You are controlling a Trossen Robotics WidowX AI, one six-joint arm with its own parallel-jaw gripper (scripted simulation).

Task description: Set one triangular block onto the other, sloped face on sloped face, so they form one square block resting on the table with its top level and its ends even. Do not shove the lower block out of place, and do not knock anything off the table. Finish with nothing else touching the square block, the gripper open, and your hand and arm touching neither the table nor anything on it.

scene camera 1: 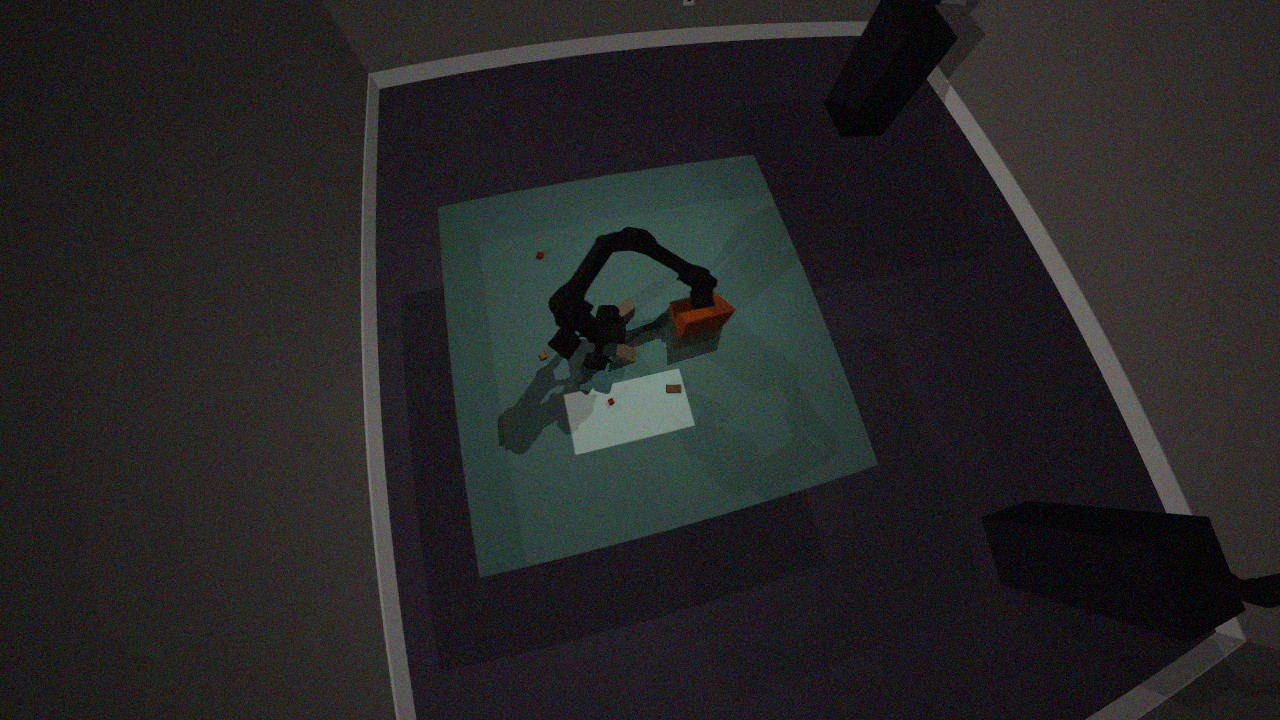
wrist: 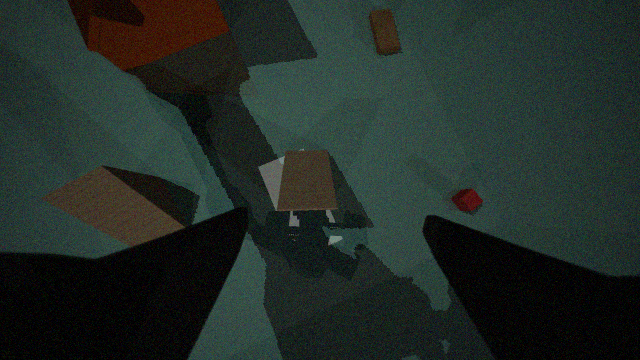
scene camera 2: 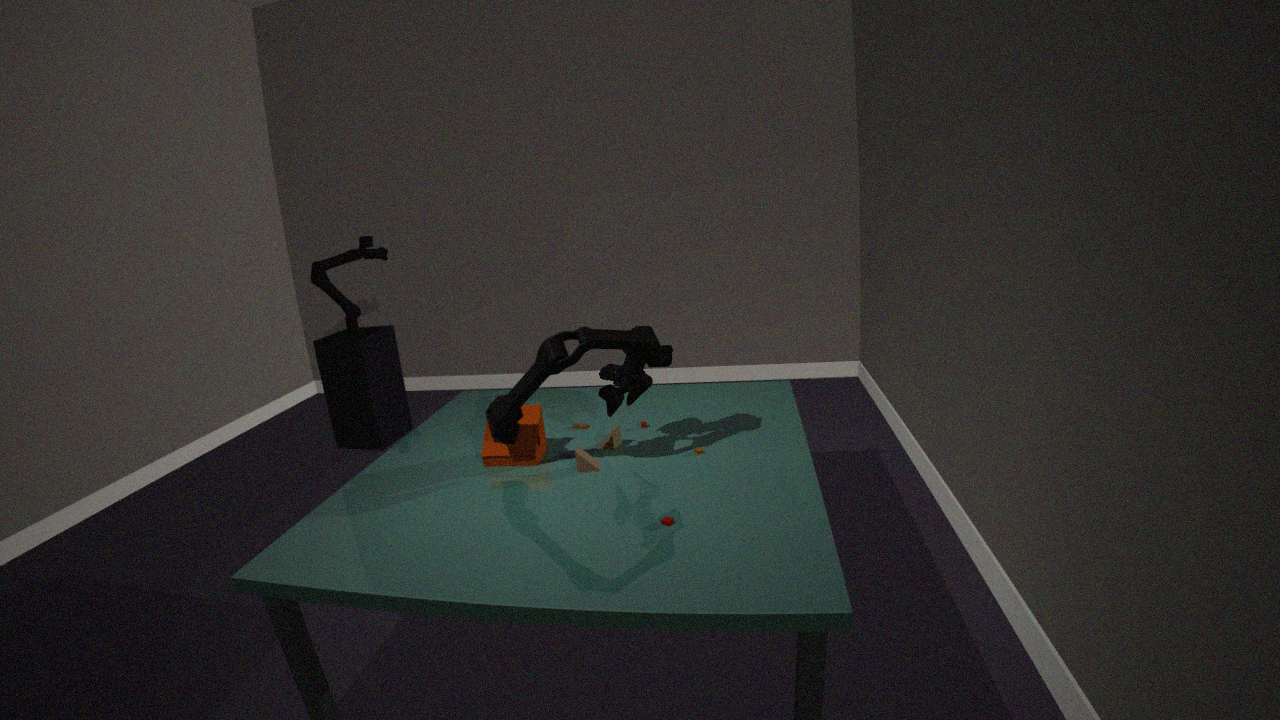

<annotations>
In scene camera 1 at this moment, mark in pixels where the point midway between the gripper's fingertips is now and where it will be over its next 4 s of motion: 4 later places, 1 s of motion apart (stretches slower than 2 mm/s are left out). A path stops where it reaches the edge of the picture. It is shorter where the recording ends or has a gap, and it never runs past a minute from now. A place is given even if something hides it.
My gripper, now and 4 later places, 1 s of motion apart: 614, 347; 615, 350; 621, 353; 624, 353; 630, 352
</annotations>
